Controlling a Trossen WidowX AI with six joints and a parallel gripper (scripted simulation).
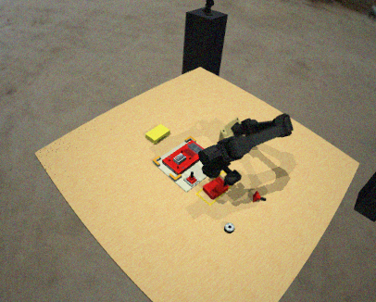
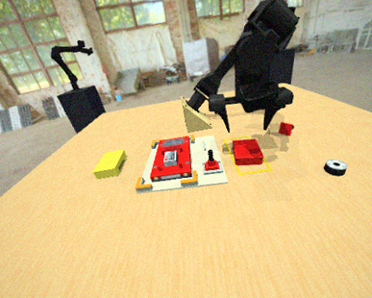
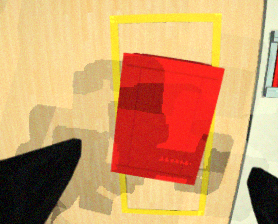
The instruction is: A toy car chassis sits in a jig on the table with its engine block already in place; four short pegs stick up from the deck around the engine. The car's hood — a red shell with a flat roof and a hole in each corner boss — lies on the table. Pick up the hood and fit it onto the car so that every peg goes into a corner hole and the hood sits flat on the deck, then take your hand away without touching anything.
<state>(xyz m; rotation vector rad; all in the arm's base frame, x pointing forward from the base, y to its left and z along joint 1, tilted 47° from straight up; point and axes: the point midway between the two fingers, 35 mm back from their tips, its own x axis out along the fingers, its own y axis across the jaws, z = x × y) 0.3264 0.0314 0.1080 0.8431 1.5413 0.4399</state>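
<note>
The red hood is 6 cm below my gripper tip. The rest, counted from my gripper tip: white ring (16 cm to the left, 13 cm ahead, 7 cm below); grey engine block (21 cm to the right, 5 cm below, 1 cm behind); yellow block (42 cm to the right, 8 cm behind, 6 cm below).
</note>
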